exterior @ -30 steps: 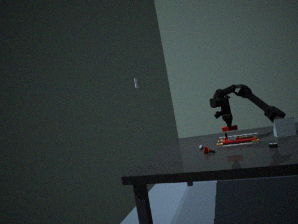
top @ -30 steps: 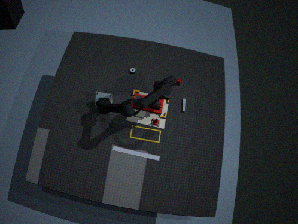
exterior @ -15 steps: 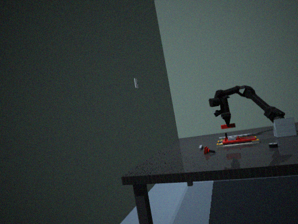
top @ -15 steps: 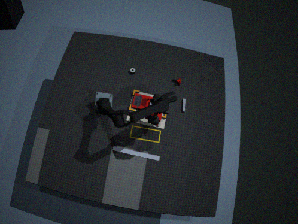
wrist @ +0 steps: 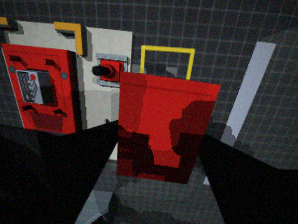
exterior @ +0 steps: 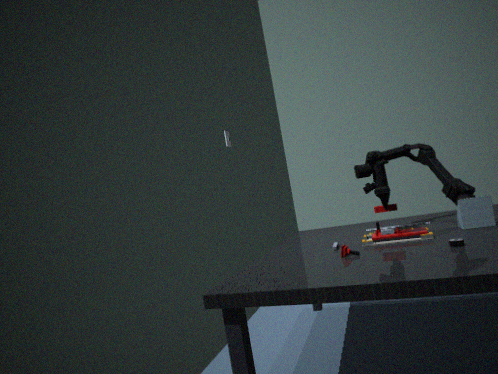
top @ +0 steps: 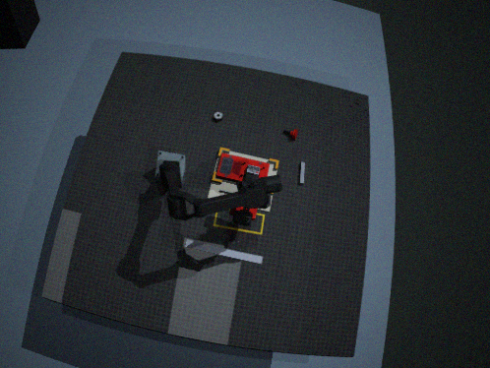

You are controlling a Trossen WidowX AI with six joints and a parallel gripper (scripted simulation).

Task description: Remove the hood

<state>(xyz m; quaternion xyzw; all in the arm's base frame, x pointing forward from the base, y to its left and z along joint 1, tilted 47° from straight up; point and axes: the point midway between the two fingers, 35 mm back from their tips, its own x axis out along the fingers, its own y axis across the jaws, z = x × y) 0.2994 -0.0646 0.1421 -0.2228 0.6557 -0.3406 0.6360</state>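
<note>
Right now the long pale strip is 15 cm to the right of my gripper tip, 11 cm below it and 5 cm behind it. Also, from my gripper tip: grey ring (46 cm to the left, 14 cm behind, 10 cm below); then red hood (right at my gripper tip).
</note>
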